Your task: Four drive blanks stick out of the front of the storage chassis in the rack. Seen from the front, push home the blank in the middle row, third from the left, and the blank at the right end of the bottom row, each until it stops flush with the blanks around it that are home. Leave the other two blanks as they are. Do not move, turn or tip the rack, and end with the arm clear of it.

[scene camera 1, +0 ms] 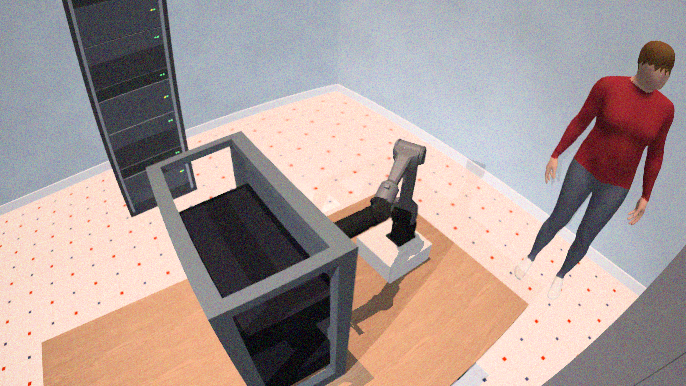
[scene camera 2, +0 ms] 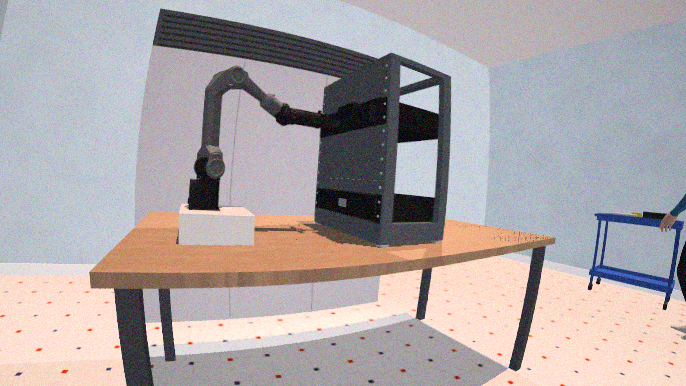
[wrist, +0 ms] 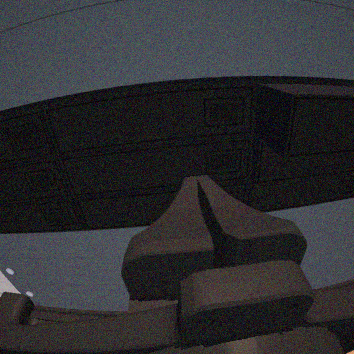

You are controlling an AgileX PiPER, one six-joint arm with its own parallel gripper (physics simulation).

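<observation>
The black storage chassis (scene camera 1: 235, 240) (scene camera 2: 372, 122) (wrist: 125, 125) sits in the upper part of the grey rack (scene camera 1: 280, 195) (scene camera 2: 352, 160) (wrist: 150, 45). In the wrist view a blank (wrist: 322, 122) in the top row at the right stands well out from the front. The blanks left of it look about flush, though the picture is dark. My gripper (wrist: 195, 189) is shut and empty. Its tips are in front of the lower middle of the chassis, left of the protruding blank; touching cannot be told. The rack hides the tips in scene camera 1, and they blend into the dark chassis in scene camera 2. The bottom-right blank cannot be made out.
The rack stands on the wooden table (scene camera 1: 450, 300) (scene camera 2: 200, 260), facing the arm's white base (scene camera 1: 387, 260) (scene camera 2: 215, 227). A second black unit (scene camera 2: 362, 205) is low in the rack. A server rack, a person in red (scene camera 1: 627, 130) and a blue cart (scene camera 2: 635, 275) are away from the table.
</observation>
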